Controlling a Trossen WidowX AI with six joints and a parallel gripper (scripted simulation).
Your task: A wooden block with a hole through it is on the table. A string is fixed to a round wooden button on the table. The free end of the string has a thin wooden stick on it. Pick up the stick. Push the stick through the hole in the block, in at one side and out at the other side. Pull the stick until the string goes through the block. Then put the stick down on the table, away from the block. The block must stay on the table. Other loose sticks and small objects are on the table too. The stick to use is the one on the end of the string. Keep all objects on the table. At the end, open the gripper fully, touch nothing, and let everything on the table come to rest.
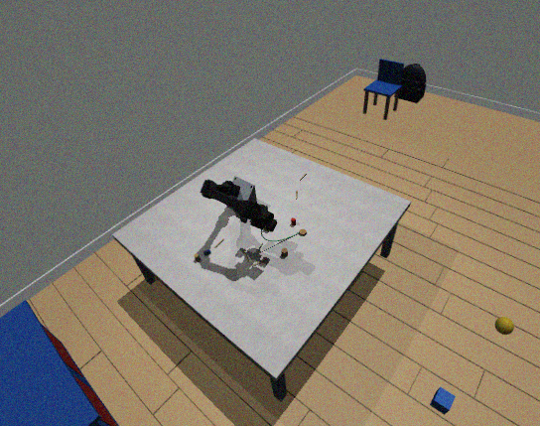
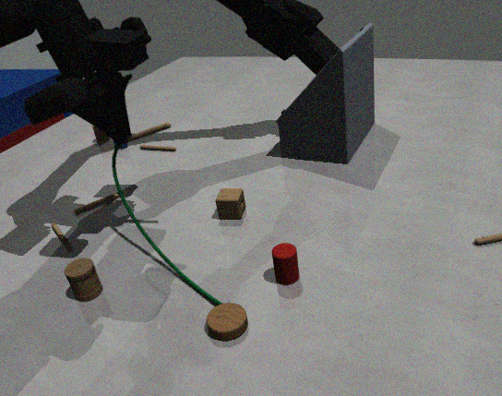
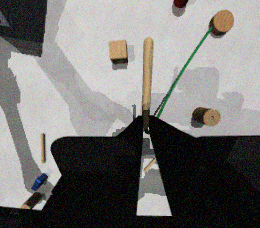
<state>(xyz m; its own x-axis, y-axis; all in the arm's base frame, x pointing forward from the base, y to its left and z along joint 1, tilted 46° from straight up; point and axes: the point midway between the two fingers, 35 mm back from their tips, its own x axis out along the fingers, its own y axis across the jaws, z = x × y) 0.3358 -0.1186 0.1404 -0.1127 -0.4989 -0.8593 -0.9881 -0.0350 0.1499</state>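
The wooden block is 11 cm below my gripper tip, 10 cm to the left of it and 5 cm behind it. Also, from my gripper tip: red cylinder (22 cm to the left, 11 cm below, 5 cm ahead); then blue piece (23 cm behind, 22 cm to the right, 12 cm below); then round wooden button (18 cm to the left, 14 cm ahead, 12 cm below).
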